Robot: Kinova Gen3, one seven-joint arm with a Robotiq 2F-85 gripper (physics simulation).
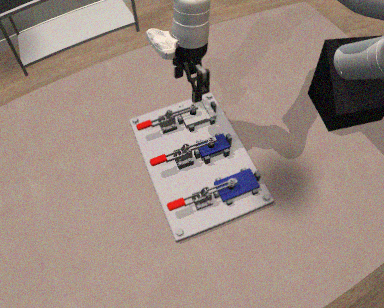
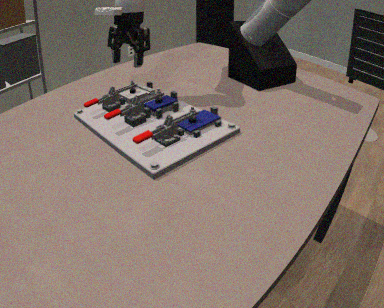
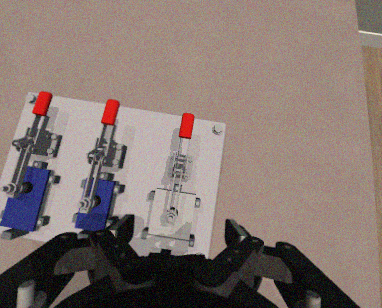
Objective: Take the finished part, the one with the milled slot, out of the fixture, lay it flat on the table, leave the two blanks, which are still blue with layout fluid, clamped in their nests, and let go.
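Observation:
Gripper [image 1: 187,88], blue blank [image 1: 247,182]. Gripper [image 2: 126,64]. Gripper [image 3: 179,226], finished part [image 3: 176,238], a blue blank [image 3: 96,220].

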